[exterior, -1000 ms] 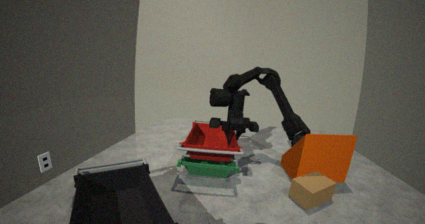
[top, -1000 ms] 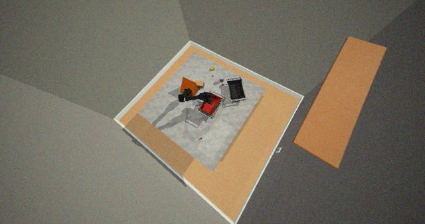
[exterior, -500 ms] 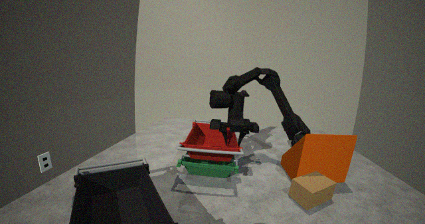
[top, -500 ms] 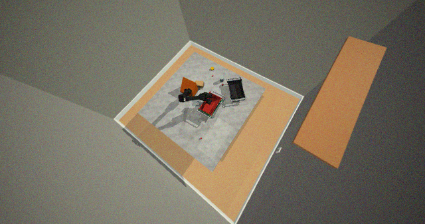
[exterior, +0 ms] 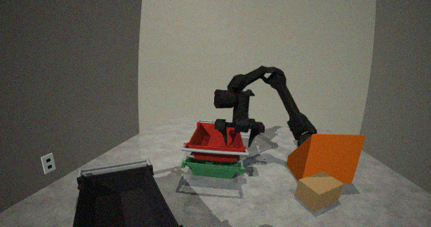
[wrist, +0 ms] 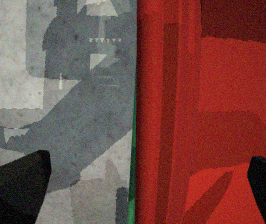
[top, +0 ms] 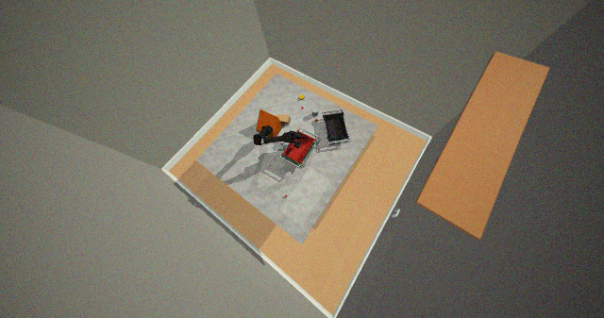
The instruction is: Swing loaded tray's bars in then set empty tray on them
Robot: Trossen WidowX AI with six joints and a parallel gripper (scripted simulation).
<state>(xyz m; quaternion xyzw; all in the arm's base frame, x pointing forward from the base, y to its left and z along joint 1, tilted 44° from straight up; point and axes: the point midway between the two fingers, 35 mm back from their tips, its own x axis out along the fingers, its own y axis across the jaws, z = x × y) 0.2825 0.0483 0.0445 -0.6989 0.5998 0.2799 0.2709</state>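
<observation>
The red tray is 80 mm ahead of my gripper tip, 30 mm above it and 10 mm to the left of it. Also, from my gripper tip: tan box (270 mm behind, 180 mm to the left, 50 mm below); red cube (410 mm to the right, 240 mm ahead, 70 mm below); yellow piece (520 mm to the left, 290 mm behind, 70 mm below).
</observation>
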